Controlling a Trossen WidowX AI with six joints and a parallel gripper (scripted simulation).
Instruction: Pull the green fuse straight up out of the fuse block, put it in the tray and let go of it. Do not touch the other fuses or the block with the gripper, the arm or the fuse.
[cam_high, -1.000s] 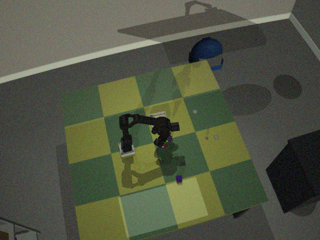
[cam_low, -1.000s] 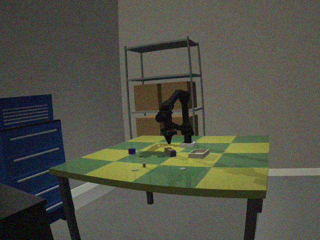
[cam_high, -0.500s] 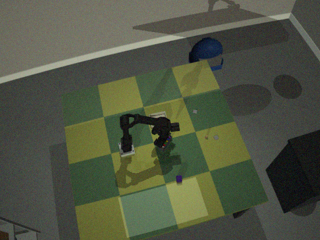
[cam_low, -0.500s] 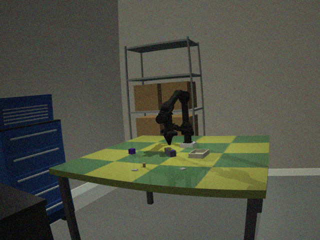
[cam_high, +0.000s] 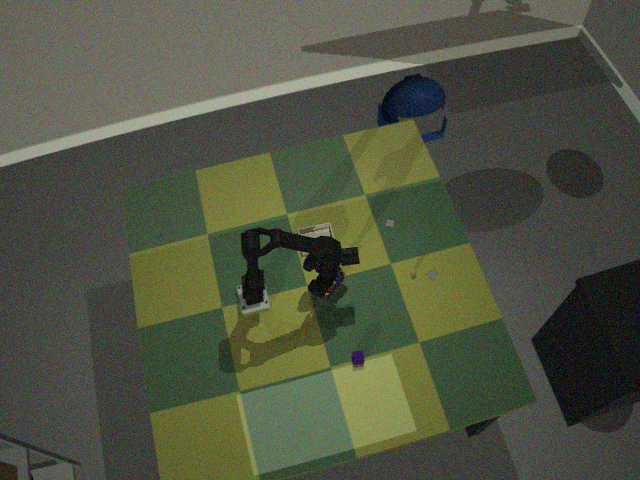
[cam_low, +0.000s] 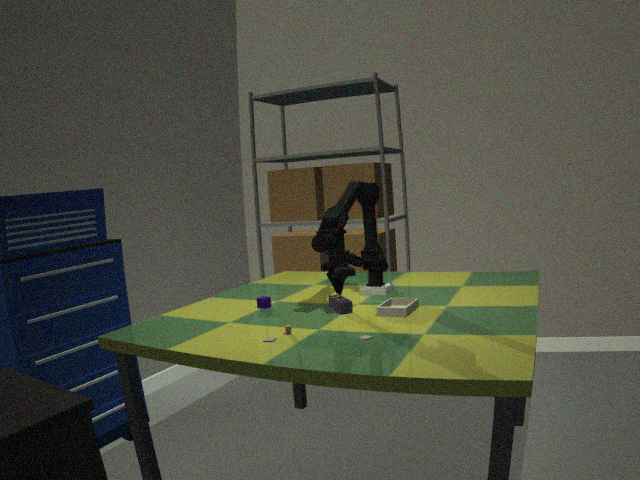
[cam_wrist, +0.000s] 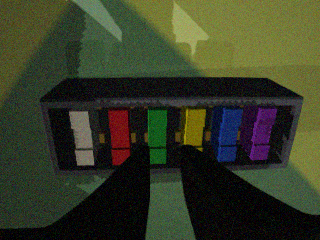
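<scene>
Right now my gripper tip is 3 cm above the green fuse. From my gripper tip the other things lie so: yellow fuse: 1 cm ahead, 1 cm to the left, 3 cm below; then blue fuse: 3 cm ahead, 2 cm to the left, 3 cm below; then red fuse: 2 cm behind, 1 cm to the right, 3 cm below.
</scene>
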